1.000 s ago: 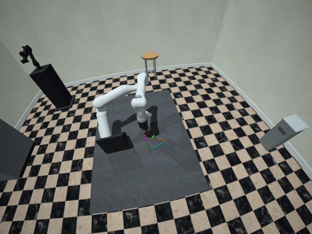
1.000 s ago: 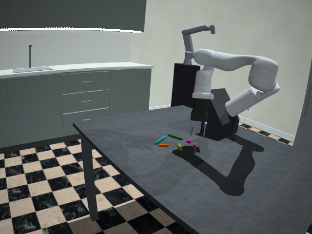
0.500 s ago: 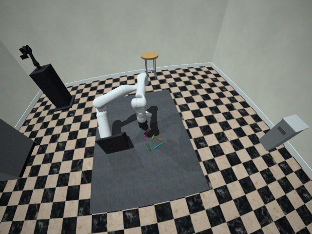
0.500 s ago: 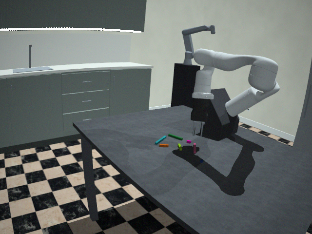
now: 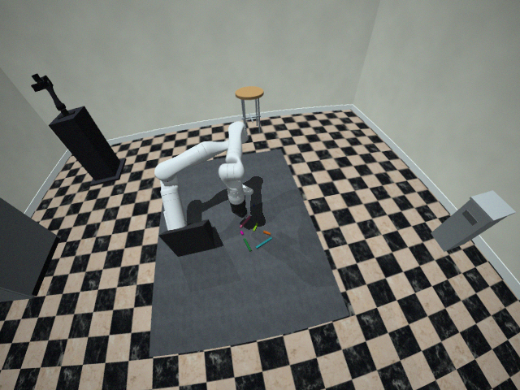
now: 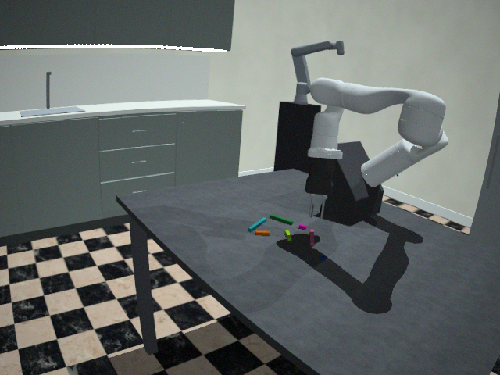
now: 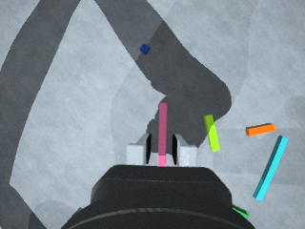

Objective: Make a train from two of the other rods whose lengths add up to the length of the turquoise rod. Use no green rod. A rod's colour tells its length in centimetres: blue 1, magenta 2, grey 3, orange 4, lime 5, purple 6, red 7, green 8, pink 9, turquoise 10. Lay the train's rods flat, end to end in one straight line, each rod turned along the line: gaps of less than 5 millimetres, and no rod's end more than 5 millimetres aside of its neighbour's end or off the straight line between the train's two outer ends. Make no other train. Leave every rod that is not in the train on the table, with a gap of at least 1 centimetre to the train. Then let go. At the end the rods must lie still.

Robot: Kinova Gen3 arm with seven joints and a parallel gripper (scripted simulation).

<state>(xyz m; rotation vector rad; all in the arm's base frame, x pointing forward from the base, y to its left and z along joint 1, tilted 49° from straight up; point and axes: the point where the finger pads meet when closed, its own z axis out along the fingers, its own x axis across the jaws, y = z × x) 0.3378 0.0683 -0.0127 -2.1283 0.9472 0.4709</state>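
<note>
My hand is 8 cm above the pink rod. From my hand the other things lie so: lime rod (8 cm below, 5 cm to the right, 5 cm ahead); then small blue rod (10 cm to the left, 8 cm below, 8 cm ahead); then magenta rod (8 cm below, 7 cm to the right, 3 cm behind).
</note>
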